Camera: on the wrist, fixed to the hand. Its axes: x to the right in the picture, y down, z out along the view.
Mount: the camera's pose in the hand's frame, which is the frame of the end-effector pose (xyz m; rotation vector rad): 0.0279 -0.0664 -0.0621 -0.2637 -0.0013 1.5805
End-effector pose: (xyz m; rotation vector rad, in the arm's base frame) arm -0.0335 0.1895 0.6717 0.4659 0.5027 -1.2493
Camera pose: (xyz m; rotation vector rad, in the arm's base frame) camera -0.0975 0.1878 0.6014 0.4510 0.1549 0.3334
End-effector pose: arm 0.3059 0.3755 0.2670 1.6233 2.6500 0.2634
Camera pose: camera 0.2279 0.3626 0.3198 3.0052 0.6635 0.5211
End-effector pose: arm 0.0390 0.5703 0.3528 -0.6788 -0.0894 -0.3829
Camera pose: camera 0.0374 0.4753 0.3497 -0.8136 0.4954 1.1419
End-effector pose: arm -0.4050 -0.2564 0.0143 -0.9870 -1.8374 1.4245
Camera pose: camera -0.3817 -0.2103 0.0941 2.1798 0.7832 -1.4064
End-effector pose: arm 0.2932 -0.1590 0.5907 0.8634 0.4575 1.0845
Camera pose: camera 0.2994 -0.1233 0.5028 0.9284 -0.5352 2.4885
